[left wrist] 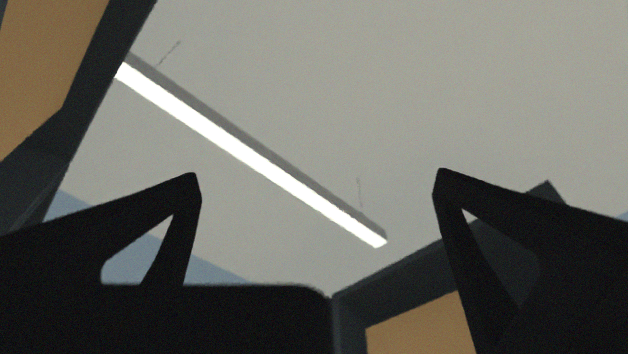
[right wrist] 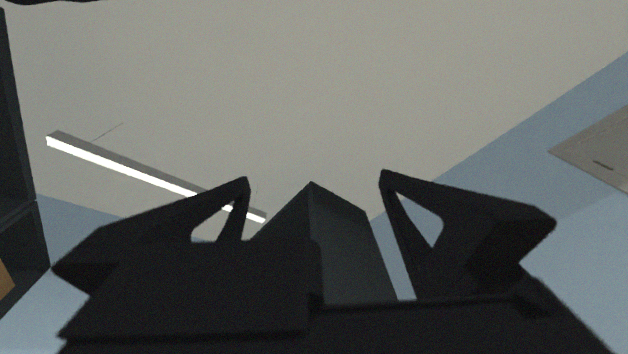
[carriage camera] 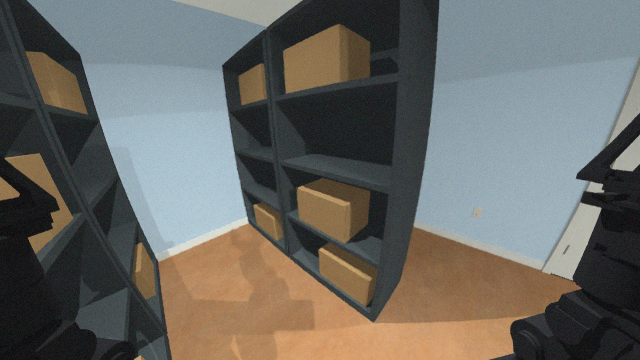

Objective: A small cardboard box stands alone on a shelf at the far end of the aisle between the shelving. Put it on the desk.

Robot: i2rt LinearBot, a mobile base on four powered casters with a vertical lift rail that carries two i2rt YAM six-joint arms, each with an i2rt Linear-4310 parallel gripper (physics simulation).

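Frame: origin at the left arm's base, x back, y right, z up, level; metres.
Where they show: left gripper, between the fingertips: [left wrist: 317, 184]; right gripper, between the fingertips: [right wrist: 314, 180].
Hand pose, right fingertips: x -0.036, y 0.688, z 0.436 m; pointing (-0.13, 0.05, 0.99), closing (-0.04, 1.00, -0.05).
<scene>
After its pixels a point has its place.
The small cardboard box does not show clearly in any view, and the desk does not show. My left gripper [carriage camera: 54, 215] [left wrist: 317, 184] @(x -0.036, y -0.004, z 0.434 m) is open and empty, at the left edge of the carriage view, in front of the near left shelving. My right gripper [carriage camera: 586, 186] [right wrist: 314, 180] @(x -0.036, y 0.688, z 0.436 m) is open and empty, at the right edge of the carriage view, in front of the wall and a white door. Both wrist views look up at the ceiling past the open fingers.
The left shelving [carriage camera: 107, 150] @(x -1.134, y -1.357, z 0.321 m) with larger boxes stands close on the left. The right shelving [carriage camera: 412, 150] @(x -0.688, y 0.784, z 0.274 m) ends right of centre; it holds a large upper box [carriage camera: 312, 60] @(x -0.963, y 0.340, z 0.730 m), a middle box [carriage camera: 325, 212] @(x -0.918, y 0.384, z -0.158 m) and a bottom box [carriage camera: 345, 272] @(x -0.793, y 0.507, z -0.574 m). Floor [carriage camera: 220, 310] @(x -0.704, y -0.431, z -0.864 m) runs between them. A white door [carriage camera: 567, 250] @(x -0.695, y 2.438, z -0.587 m) is at right.
</scene>
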